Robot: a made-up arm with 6 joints.
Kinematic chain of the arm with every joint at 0, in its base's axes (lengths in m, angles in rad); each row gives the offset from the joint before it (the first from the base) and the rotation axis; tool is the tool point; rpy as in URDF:
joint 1: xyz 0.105 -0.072 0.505 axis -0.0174 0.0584 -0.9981
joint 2: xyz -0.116 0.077 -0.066 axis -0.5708 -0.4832 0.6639
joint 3: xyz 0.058 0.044 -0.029 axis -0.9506 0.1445 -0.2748
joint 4: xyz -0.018 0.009 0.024 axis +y
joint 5: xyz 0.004 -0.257 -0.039 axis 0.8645 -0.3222 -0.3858
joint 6: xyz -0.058 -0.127 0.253 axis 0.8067 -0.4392 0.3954
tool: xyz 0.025 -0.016 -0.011 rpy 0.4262 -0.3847 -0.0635
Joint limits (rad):
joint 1: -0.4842..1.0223
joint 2: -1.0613..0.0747
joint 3: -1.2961..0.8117
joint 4: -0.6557..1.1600
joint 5: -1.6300..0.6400
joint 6: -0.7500..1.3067
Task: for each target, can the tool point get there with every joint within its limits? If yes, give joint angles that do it. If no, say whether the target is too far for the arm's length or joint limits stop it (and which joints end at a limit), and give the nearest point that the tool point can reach.
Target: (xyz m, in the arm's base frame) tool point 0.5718 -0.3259 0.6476
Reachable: no: joint limits stop it (at a limit: joint 1, joint 2, joint 4, joint 6) | nearest point 0.3353 -0.2742 0.5511 | short by 0.261 m
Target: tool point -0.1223 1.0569 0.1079
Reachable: no: too far | nearest point -0.0947 0.3662 0.1034 | short by 0.691 m
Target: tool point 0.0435 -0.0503 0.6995
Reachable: yes | joints 0.5308 -0.1793 0.2791 -0.2924 -0.8571 0.2169
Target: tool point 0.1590 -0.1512 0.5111
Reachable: yes | joints -0.2889 -0.6256 0.0003 0.2512 -1.1641 0.4104
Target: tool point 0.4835 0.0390 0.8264
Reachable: no: joint limits stop it (at a limit: joint 1, joint 2, joint 3, joint 6) | nearest point 0.2693 0.0257 0.7181 | short by 0.240 m
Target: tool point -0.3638 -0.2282 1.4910
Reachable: no: too far | nearest point -0.1085 -0.1375 0.8634 | short by 0.684 m
